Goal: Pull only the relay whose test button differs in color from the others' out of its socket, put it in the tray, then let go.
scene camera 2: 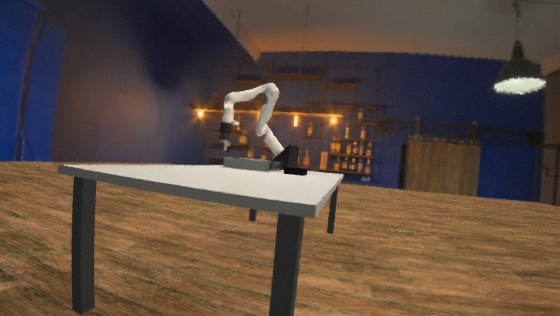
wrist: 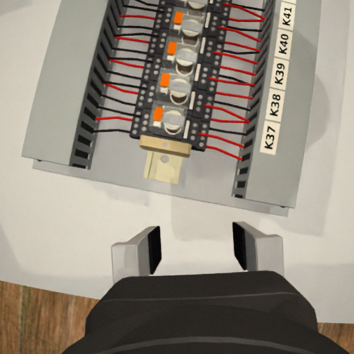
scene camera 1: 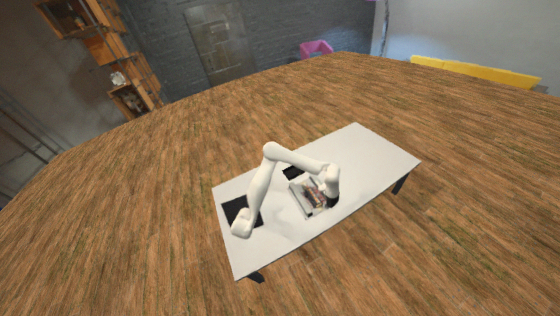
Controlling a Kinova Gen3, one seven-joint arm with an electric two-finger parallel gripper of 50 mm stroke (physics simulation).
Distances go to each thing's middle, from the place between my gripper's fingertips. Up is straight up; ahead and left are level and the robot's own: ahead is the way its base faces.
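Grey relay panel [wrist: 207, 176]: 190 mm to the left of my hand, 100 mm below, 10 mm behind.
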